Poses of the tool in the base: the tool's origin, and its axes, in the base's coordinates. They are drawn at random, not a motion.
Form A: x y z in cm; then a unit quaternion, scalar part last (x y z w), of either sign.
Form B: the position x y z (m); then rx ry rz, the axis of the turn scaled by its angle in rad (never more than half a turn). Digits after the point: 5 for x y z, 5 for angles.
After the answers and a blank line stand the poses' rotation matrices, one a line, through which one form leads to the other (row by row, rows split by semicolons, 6 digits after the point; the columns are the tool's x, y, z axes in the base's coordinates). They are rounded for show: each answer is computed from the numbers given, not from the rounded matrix.
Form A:
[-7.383 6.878 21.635 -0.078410 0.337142 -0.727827 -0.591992]
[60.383 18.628 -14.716 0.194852 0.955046 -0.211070 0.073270]
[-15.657 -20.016 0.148 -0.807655 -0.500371 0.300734 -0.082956]
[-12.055 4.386 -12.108 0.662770 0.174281 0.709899 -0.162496]
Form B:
[-0.07383 0.06878 0.21635 0.18237 -0.78416 1.69285]
[0.60383 0.18628 -0.14716 0.58514 2.86800 -0.63384]
[-0.15657 -0.20016 0.00148 2.41148 1.49400 -0.89793]
[-0.12055 0.04386 -0.12108 -1.89093 -0.49724 -2.02539]

-0.286794 -0.914607 -0.285033; 0.808865 -0.071761 -0.583599; 0.513309 -0.397926 0.760374
-0.913328 0.403116 0.057698; 0.341255 0.834964 -0.431717; -0.222207 -0.374610 -0.900162
0.318376 0.858149 -0.402761; 0.758359 -0.485495 -0.434957; -0.568796 -0.166957 -0.805355
-0.068661 0.461728 0.884360; 0.000305 -0.886442 0.462839; 0.997640 0.032049 0.060724

